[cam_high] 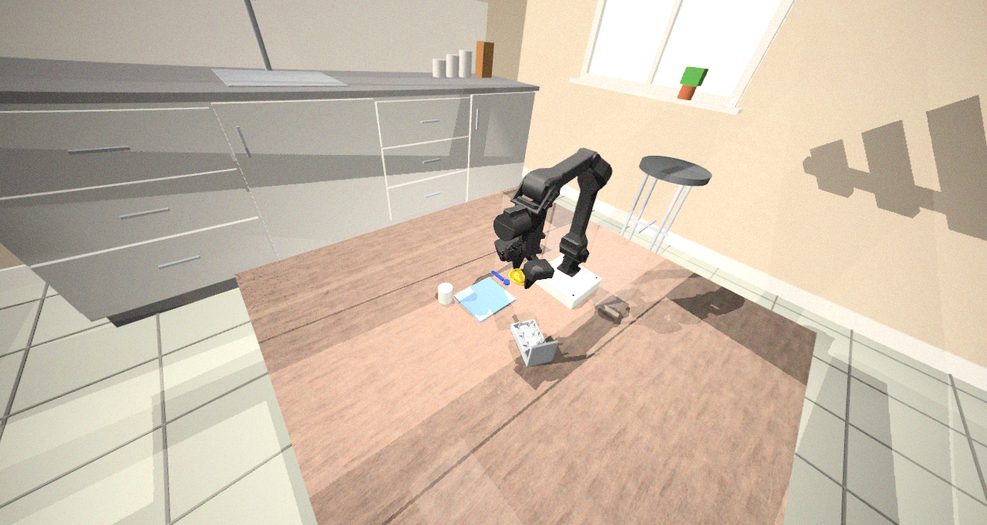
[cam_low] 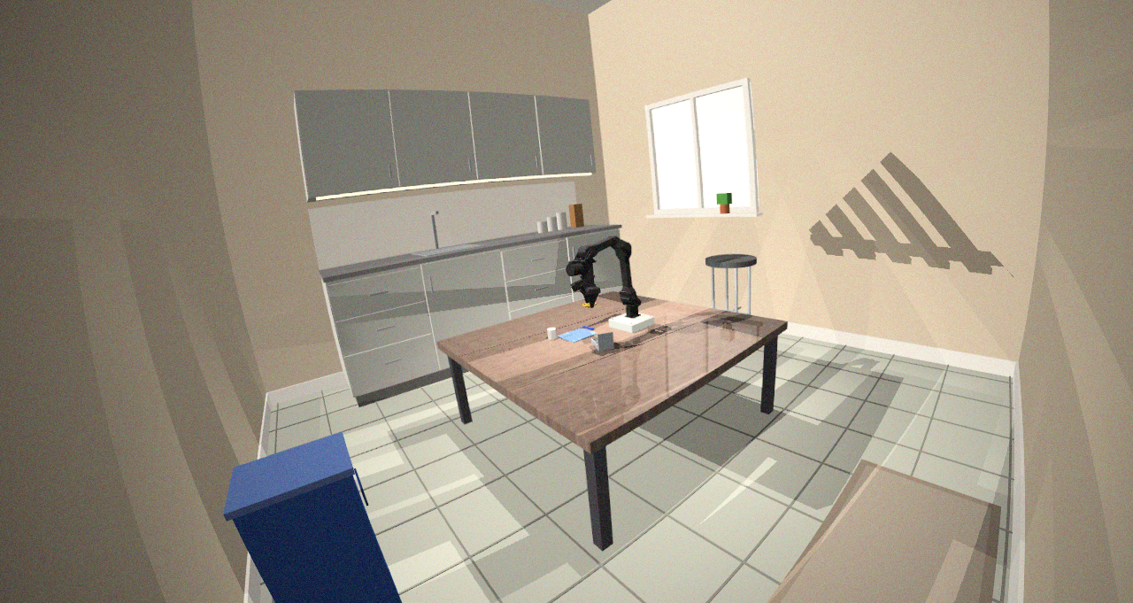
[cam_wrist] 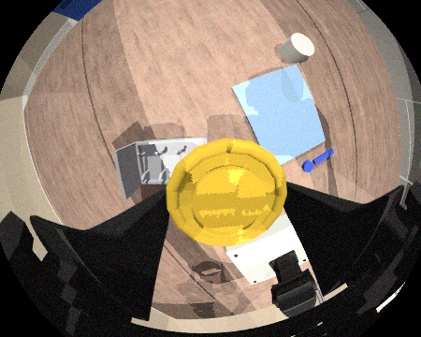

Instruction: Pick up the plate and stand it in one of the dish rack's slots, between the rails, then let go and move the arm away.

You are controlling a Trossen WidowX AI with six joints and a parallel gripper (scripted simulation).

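The grey dish rack is 20 mm ahead of my gripper tip, 80 mm to the left of it and 150 mm below it. Also, from my gripper tip: blue utensil (120 mm behind, 140 mm to the right, 170 mm below); yellow plate (10 mm above); light blue mat (10 mm behind, 120 mm to the right, 170 mm below).
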